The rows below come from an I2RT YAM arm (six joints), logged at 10 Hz.
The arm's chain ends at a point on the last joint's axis. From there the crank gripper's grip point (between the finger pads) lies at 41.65 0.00 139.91 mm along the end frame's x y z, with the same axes.
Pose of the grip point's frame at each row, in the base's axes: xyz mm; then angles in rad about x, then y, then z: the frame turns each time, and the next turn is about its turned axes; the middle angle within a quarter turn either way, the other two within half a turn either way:
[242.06, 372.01, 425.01, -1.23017, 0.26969, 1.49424]
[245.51, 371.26, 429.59, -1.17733, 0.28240, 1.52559]
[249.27, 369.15, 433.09, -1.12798, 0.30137, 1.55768]
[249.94, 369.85, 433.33, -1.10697, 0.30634, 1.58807]
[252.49, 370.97, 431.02, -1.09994, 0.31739, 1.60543]
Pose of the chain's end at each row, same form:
[201.71, 231.83, 419.38, -1.23017, 0.26969, 1.49424]
[204.71, 231.69, 416.70, -1.17733, 0.28240, 1.52559]
[207.22, 230.73, 413.54, -1.12798, 0.30137, 1.55768]
[208.43, 231.72, 410.80, -1.10697, 0.30634, 1.58807]
[210.20, 233.23, 407.61, -1.09994, 0.31739, 1.60543]

